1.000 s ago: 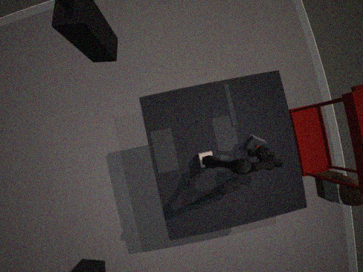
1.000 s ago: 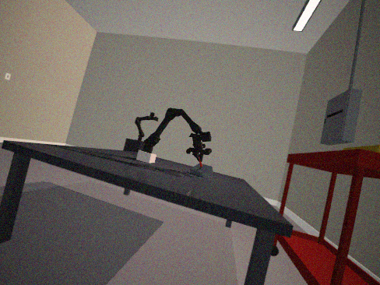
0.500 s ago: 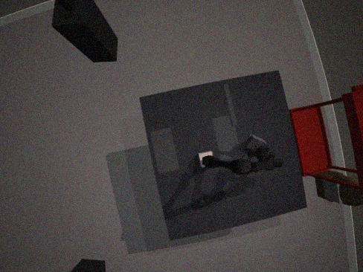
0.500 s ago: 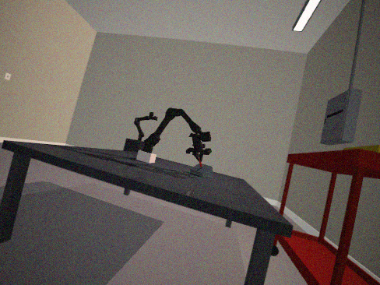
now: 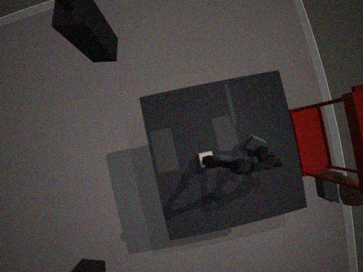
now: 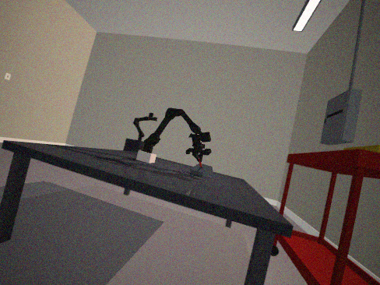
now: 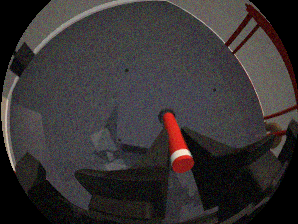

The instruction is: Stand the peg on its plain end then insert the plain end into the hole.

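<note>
Now: the sloped grey panel 7 cm below my gripper tip, 3 cm to the left of it and 1 cm ahead of it. Also, from my gripper tip: red peg (1 cm to the right, 1 cm above).
</note>
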